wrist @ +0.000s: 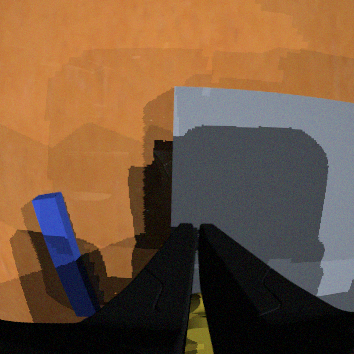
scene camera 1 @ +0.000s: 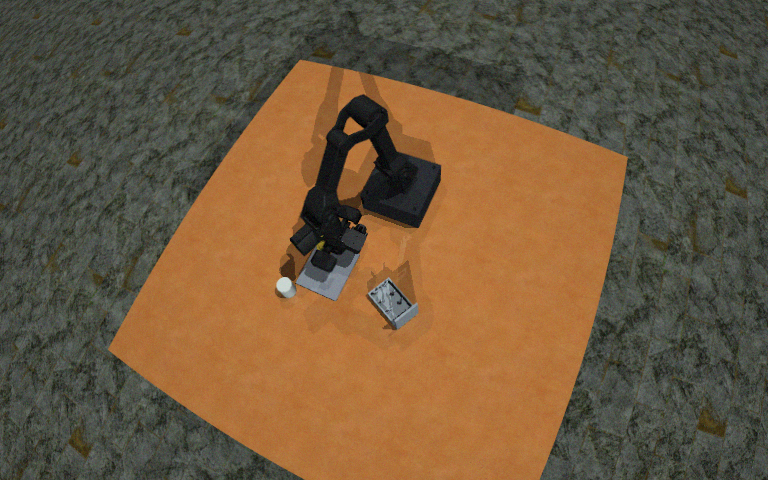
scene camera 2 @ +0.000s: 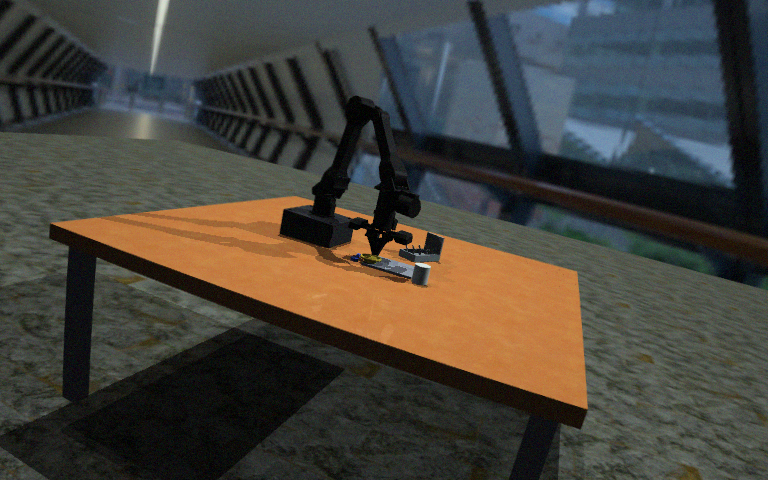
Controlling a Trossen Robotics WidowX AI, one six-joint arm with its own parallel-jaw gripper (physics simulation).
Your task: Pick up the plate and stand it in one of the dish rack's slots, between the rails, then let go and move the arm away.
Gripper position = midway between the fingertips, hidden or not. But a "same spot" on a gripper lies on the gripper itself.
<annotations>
The gripper shows in the wrist view, in scene camera 1 (343,250) and in scene camera 2. A grey dish rack shows in scene camera 1 and in scene camera 2; in the wrist view it is out of frame. One and the same spot on the grey dish rack: (scene camera 2: 432,249) is (scene camera 1: 406,319). One and the same spot on the gripper: (scene camera 2: 376,244) is (wrist: 187,317).
</annotations>
